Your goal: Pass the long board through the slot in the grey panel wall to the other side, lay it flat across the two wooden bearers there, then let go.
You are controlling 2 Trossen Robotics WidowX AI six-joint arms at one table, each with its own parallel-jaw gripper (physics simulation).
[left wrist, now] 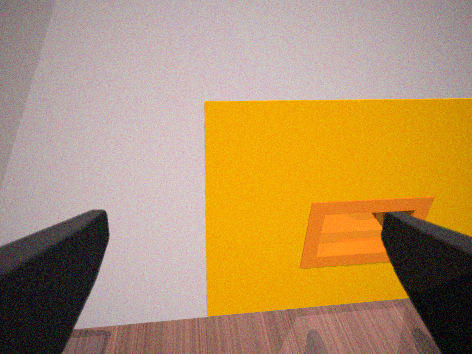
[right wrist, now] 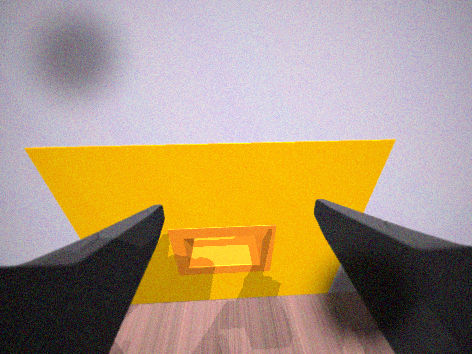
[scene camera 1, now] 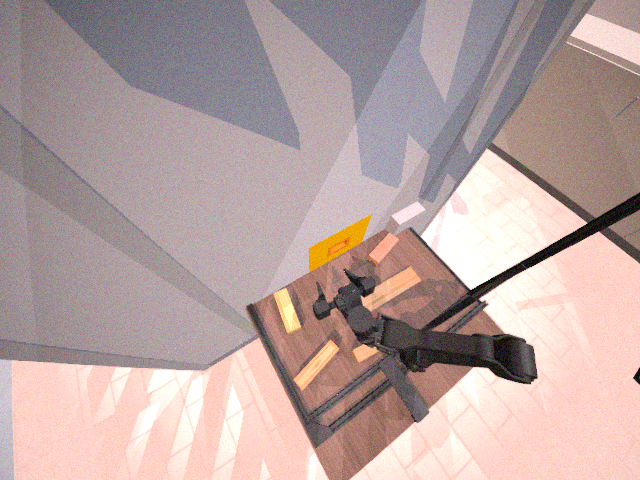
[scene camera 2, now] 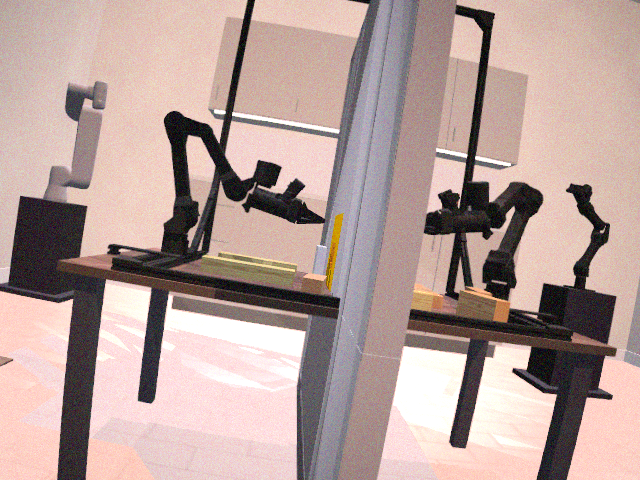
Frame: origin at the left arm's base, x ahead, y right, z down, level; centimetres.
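Where they show: left gripper, fingertip midpoint: (left wrist: 248, 224) (scene camera 1: 330, 275); right gripper, fingertip midpoint: (right wrist: 240, 208) (scene camera 2: 324, 221); left arm's base, link origin: (scene camera 1: 407, 356); right arm's base, link origin: (scene camera 2: 172, 254).
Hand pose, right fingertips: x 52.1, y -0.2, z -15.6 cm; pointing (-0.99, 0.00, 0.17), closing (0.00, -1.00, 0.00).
Observation:
Each offset is from my right fingertips to the top centre of the thing. "spot": to the spot under its first point.
The long board {dx -31.1, dy +6.1, dz +14.2 cm} (scene camera 1: 400, 283) lies flat on the table in scene camera 1, partly hidden by the left arm. The grey panel wall (scene camera 1: 206, 217) (scene camera 2: 398, 206) has a yellow plate (scene camera 1: 318, 254) (scene camera 2: 336, 242) (left wrist: 250, 150) (right wrist: 210, 175) with an orange-edged slot {spot: dx -9.1, dy +0.0, dz +5.7 cm} (left wrist: 357, 206) (right wrist: 220, 232). Two bearers {dx +17.5, dy -8.7, dz +13.7 cm} (scene camera 2: 248, 269) {spot: dx +24.3, dy +12.1, dz +14.2 cm} (scene camera 2: 232, 256) lie side by side beyond the wall, at the left in scene camera 2. My left gripper (scene camera 1: 332, 277) (left wrist: 248, 224) is open and empty above the table, facing the wall left of the slot; its fingertips are hidden in scene camera 2. My right gripper (scene camera 2: 324, 221) (right wrist: 240, 208) is open and empty, facing the plate.
Wooden blocks {dx -18.3, dy -26.1, dz +12.5 cm} (scene camera 1: 287, 310) {dx -38.0, dy -26.2, dz +11.2 cm} (scene camera 1: 316, 364) {dx -43.4, dy -7.2, dz +11.2 cm} (scene camera 1: 364, 352) and an orange-brown block {dx -17.1, dy +18.2, dz +12.5 cm} (scene camera 1: 383, 249) lie around the left arm. A pale box {dx -7.4, dy +34.4, dz +7.5 cm} (scene camera 1: 408, 212) stands by the wall. A small block {dx +1.0, dy -23.2, dz +13.1 cm} (scene camera 2: 314, 283) lies near the wall on the bearers' side. A black post (scene camera 1: 537, 258) rises from the table's edge.

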